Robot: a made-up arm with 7 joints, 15 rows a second.
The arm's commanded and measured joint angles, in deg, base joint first. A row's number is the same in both.
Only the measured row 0 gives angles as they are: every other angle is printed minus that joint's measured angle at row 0.
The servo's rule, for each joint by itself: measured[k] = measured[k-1] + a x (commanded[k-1-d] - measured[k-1]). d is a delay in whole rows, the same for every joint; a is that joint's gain. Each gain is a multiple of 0.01, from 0.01 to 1. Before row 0 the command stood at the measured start. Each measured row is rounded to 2 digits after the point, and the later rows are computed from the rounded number. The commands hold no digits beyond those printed.
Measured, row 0:
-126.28, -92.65, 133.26, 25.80, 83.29, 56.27, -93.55
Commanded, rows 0 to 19:
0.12, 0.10, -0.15, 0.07, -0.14, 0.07, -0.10
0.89, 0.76, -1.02, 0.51, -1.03, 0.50, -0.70
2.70, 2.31, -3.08, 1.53, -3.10, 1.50, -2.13
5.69, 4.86, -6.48, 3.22, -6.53, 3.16, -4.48
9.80, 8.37, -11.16, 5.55, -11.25, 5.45, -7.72
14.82, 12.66, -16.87, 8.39, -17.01, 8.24, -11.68
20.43, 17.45, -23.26, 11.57, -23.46, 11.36, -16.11
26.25, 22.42, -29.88, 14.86, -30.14, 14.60, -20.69
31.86, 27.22, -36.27, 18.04, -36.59, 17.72, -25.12
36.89, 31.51, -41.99, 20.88, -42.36, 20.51, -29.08
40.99, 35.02, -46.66, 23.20, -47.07, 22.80, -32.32
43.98, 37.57, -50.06, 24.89, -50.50, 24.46, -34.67
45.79, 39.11, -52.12, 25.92, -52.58, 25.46, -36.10
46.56, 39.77, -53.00, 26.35, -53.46, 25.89, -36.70
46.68, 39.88, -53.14, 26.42, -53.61, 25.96, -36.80
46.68, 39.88, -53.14, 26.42, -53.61, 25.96, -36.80
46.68, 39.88, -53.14, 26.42, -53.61, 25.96, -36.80
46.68, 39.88, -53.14, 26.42, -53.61, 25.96, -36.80
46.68, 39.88, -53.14, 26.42, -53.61, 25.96, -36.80
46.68, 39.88, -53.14, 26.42, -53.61, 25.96, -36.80
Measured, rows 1 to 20:
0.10, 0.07, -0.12, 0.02, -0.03, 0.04, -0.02
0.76, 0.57, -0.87, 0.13, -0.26, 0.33, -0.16
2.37, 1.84, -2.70, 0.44, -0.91, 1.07, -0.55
5.13, 4.04, -5.84, 1.05, -2.20, 2.39, -1.34
9.01, 7.20, -10.26, 2.04, -4.28, 4.32, -2.62
13.83, 11.19, -15.75, 3.44, -7.21, 6.79, -4.43
19.31, 15.76, -21.98, 5.23, -10.95, 9.67, -6.77
25.07, 20.62, -28.54, 7.35, -15.36, 12.78, -9.55
30.71, 25.44, -34.96, 9.70, -20.24, 15.89, -12.66
35.84, 29.87, -40.79, 12.16, -25.33, 18.80, -15.94
40.11, 33.63, -45.66, 14.59, -30.33, 21.32, -19.22
43.32, 36.51, -49.31, 16.86, -34.97, 23.30, -22.31
45.37, 38.41, -51.64, 18.85, -39.02, 24.66, -25.07
46.36, 39.40, -52.77, 20.50, -42.34, 25.43, -27.40
46.63, 39.75, -53.08, 21.80, -44.93, 25.76, -29.28
46.67, 39.84, -53.13, 22.82, -46.93, 25.89, -30.78
46.68, 39.87, -53.14, 23.61, -48.47, 25.93, -31.98
46.68, 39.88, -53.14, 24.23, -49.65, 25.95, -32.94
46.68, 39.88, -53.14, 24.71, -50.56, 25.96, -33.71
46.68, 39.88, -53.14, 25.09, -51.26, 25.96, -34.33
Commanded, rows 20 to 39:
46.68, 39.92, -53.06, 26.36, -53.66, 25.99, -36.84
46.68, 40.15, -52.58, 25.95, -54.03, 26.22, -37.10
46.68, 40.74, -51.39, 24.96, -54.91, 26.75, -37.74
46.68, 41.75, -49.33, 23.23, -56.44, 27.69, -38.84
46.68, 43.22, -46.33, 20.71, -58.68, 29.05, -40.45
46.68, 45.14, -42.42, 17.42, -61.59, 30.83, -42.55
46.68, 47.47, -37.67, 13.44, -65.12, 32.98, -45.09
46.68, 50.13, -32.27, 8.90, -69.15, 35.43, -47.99
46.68, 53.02, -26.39, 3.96, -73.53, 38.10, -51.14
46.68, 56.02, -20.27, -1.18, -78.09, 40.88, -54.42
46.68, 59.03, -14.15, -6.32, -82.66, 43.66, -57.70
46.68, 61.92, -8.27, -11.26, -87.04, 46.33, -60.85
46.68, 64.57, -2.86, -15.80, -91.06, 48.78, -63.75
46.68, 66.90, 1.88, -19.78, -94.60, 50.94, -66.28
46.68, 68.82, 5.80, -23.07, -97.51, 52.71, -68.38
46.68, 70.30, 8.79, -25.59, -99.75, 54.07, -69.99
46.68, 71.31, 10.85, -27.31, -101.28, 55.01, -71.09
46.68, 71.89, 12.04, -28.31, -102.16, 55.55, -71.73
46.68, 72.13, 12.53, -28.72, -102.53, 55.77, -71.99
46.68, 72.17, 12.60, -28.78, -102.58, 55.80, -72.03
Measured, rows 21 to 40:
46.68, 39.91, -53.07, 25.37, -51.81, 25.98, -34.83
46.68, 40.09, -52.66, 25.50, -52.32, 26.13, -35.28
46.68, 40.56, -51.61, 25.38, -52.92, 26.52, -35.77
46.68, 41.43, -49.72, 24.91, -53.73, 27.26, -36.38
46.68, 42.74, -46.91, 23.99, -54.87, 28.39, -37.19
46.68, 44.49, -43.18, 22.54, -56.42, 29.93, -38.26
46.68, 46.67, -38.61, 20.54, -58.42, 31.85, -39.63
46.68, 49.20, -33.35, 17.98, -60.89, 34.11, -41.30
46.68, 51.99, -27.57, 14.90, -63.80, 36.62, -43.27
46.68, 54.93, -21.51, 11.36, -67.09, 39.30, -45.50
46.68, 57.92, -15.40, 7.47, -70.67, 42.05, -47.94
46.68, 60.84, -9.48, 3.35, -74.44, 44.75, -50.52
46.68, 63.56, -3.99, -0.86, -78.26, 47.29, -53.17
46.68, 66.00, 0.88, -5.02, -82.02, 49.59, -55.79
46.68, 68.06, 4.96, -8.99, -85.58, 51.56, -58.31
46.68, 69.70, 8.14, -12.64, -88.84, 53.14, -60.65
46.68, 70.88, 10.39, -15.87, -91.70, 54.32, -62.74
46.68, 71.62, 11.76, -18.61, -94.11, 55.09, -64.54
46.68, 71.99, 12.40, -20.83, -96.05, 55.52, -66.03
46.68, 72.12, 12.57, -22.58, -97.55, 55.70, -67.23

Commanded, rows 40 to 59:
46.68, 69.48, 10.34, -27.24, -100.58, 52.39, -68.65
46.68, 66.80, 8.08, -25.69, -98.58, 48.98, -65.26
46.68, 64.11, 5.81, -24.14, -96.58, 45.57, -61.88
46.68, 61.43, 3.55, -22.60, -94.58, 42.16, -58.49
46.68, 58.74, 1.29, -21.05, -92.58, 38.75, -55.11
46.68, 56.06, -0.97, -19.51, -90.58, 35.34, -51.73
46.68, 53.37, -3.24, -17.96, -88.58, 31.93, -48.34
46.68, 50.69, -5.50, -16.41, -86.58, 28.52, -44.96
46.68, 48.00, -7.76, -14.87, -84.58, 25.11, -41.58
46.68, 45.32, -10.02, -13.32, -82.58, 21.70, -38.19
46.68, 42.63, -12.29, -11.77, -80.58, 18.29, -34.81
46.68, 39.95, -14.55, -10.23, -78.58, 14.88, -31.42
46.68, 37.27, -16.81, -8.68, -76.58, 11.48, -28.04
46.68, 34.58, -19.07, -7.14, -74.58, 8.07, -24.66
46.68, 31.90, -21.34, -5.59, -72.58, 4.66, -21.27
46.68, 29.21, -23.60, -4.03, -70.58, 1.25, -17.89
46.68, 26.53, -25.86, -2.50, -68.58, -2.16, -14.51
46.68, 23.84, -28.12, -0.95, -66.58, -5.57, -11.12
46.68, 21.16, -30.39, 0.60, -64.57, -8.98, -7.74
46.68, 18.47, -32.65, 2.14, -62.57, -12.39, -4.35
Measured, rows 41 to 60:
46.68, 70.19, 10.72, -23.61, -98.25, 53.61, -67.51
46.68, 67.72, 8.53, -24.07, -98.33, 50.69, -67.06
46.68, 65.08, 6.27, -24.09, -97.93, 47.46, -66.02
46.68, 62.42, 4.01, -23.76, -97.16, 44.12, -64.51
46.68, 59.73, 1.75, -23.16, -96.11, 40.74, -62.63
46.68, 57.05, -0.51, -22.36, -94.84, 37.34, -60.45
46.68, 54.36, -2.78, -21.39, -93.40, 33.93, -58.03
46.68, 51.68, -5.04, -20.29, -91.83, 30.52, -55.42
46.68, 48.99, -7.30, -19.10, -90.16, 27.11, -52.65
46.68, 46.31, -9.56, -17.83, -88.42, 23.70, -49.76
46.68, 43.62, -11.83, -16.50, -86.62, 20.29, -46.77
46.68, 40.94, -14.09, -15.12, -84.77, 16.88, -43.70
46.68, 38.26, -16.35, -13.70, -82.89, 13.48, -40.57
46.68, 35.57, -18.61, -12.26, -80.98, 10.07, -37.39
46.68, 32.89, -20.88, -10.79, -79.05, 6.66, -34.17
46.68, 30.20, -23.14, -9.30, -77.10, 3.25, -30.91
46.68, 27.52, -25.40, -7.80, -75.14, -0.16, -27.63
46.68, 24.83, -27.66, -6.29, -73.17, -3.57, -24.33
46.68, 22.15, -29.93, -4.77, -71.19, -6.98, -21.01
46.68, 19.46, -32.19, -3.25, -69.21, -10.39, -17.68

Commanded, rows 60 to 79:
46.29, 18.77, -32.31, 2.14, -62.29, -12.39, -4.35
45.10, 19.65, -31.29, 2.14, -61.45, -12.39, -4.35
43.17, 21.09, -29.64, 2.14, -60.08, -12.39, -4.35
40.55, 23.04, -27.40, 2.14, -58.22, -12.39, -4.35
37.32, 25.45, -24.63, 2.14, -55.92, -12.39, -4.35
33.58, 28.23, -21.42, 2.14, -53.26, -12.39, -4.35
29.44, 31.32, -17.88, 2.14, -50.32, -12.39, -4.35
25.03, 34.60, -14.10, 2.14, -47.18, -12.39, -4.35
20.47, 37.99, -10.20, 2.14, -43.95, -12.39, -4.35
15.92, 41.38, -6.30, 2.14, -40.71, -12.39, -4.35
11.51, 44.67, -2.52, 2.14, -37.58, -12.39, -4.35
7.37, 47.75, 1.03, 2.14, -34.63, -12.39, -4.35
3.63, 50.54, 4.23, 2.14, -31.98, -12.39, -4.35
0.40, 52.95, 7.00, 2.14, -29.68, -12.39, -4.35
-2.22, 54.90, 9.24, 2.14, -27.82, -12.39, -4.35
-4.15, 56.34, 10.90, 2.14, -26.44, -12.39, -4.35
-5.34, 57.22, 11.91, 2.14, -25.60, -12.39, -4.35
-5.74, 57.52, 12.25, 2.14, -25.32, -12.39, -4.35
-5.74, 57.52, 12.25, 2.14, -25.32, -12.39, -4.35
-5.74, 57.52, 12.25, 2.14, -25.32, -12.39, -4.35
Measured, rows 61 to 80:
46.36, 18.96, -32.29, -2.06, -67.62, -11.65, -15.01
45.31, 19.46, -31.46, -1.14, -66.20, -12.12, -12.88
43.53, 20.65, -29.95, -0.42, -64.79, -12.29, -11.17
41.06, 22.39, -27.83, 0.14, -63.28, -12.35, -9.81
37.96, 24.62, -25.17, 0.58, -61.59, -12.38, -8.72
34.32, 27.26, -22.06, 0.92, -59.67, -12.39, -7.85
30.27, 30.22, -18.59, 1.19, -57.52, -12.39, -7.15
25.92, 33.42, -14.86, 1.40, -55.14, -12.39, -6.59
21.40, 36.76, -10.99, 1.56, -52.57, -12.39, -6.14
16.85, 40.13, -7.10, 1.69, -49.84, -12.39, -5.78
12.42, 43.44, -3.30, 1.79, -47.02, -12.39, -5.49
8.23, 46.59, 0.29, 1.87, -44.17, -12.39, -5.26
4.41, 49.47, 3.56, 1.93, -41.37, -12.39, -5.08
1.08, 52.01, 6.42, 1.98, -38.68, -12.39, -4.93
-1.66, 54.12, 8.76, 2.02, -36.18, -12.39, -4.81
-3.73, 55.74, 10.54, 2.05, -33.94, -12.39, -4.72
-5.07, 56.82, 11.68, 2.07, -32.02, -12.39, -4.65
-5.63, 57.33, 12.15, 2.09, -30.48, -12.39, -4.59
-5.72, 57.47, 12.23, 2.10, -29.29, -12.39, -4.54
-5.74, 57.51, 12.25, 2.11, -28.38, -12.39, -4.50

